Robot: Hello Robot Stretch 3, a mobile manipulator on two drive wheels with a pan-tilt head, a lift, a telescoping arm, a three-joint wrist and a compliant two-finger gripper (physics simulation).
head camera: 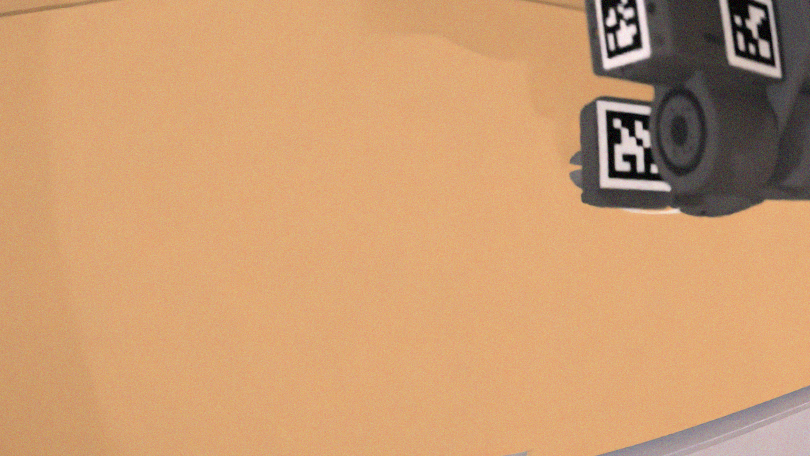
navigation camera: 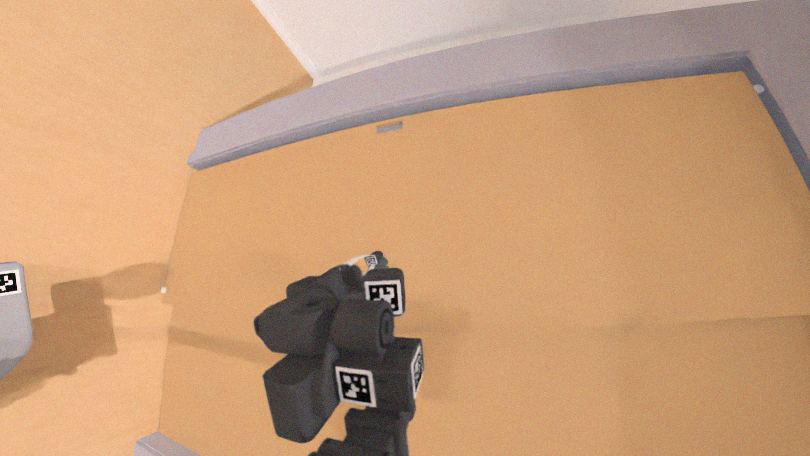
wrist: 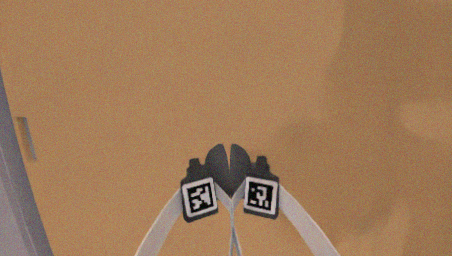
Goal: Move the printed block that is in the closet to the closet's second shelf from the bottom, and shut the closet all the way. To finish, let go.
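Places are measured from the robot's base along level axes (x up, y right, z ahead), in metres.
Where they show: gripper, fingertip midpoint: [navigation camera: 381, 262] [wrist: 226, 163].
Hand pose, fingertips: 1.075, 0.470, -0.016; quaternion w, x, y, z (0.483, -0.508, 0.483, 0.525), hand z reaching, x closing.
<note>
After its pixels a point has its place, as x, y, z.
The closet front shows as an orange-brown panel [head camera: 340, 237] {1.256, 0.607, 0.044} [navigation camera: 538, 198] {1.428, 0.622, 0.095} [wrist: 125, 75] {1.146, 0.629, 0.119} inside a grey frame [head camera: 736, 427] {0.536, 0.709, 0.432} [navigation camera: 453, 76] {1.257, 0.704, 0.490} [wrist: 17, 220] {0.869, 0.695, 0.441}. A small recessed pull [navigation camera: 389, 128] {1.040, 0.715, 0.369} [wrist: 26, 138] {1.043, 0.716, 0.380} sits in the panel near one frame post. A thin seam crosses the front in the navigation view's lower right and at the top of the head view. My gripper [head camera: 575, 168] {1.075, 0.470, -0.016} [navigation camera: 378, 257] {1.075, 0.470, -0.016} [wrist: 226, 163] {1.075, 0.470, -0.016} is shut with nothing between its fingertips, in front of the panel. I cannot tell whether it touches. The printed block and shelves do not show.
A wooden floor [navigation camera: 85, 141] {0.001, 0.342, 0.457} with the arm's shadow lies at the navigation view's left, beside a grey robot part [navigation camera: 12, 322] {0.160, 0.139, -0.105} with a marker. A white wall [navigation camera: 425, 28] {1.101, 1.646, 1.545} is beyond the frame post. Another grey post [navigation camera: 161, 446] {0.127, 0.392, -0.700} shows at the bottom.
</note>
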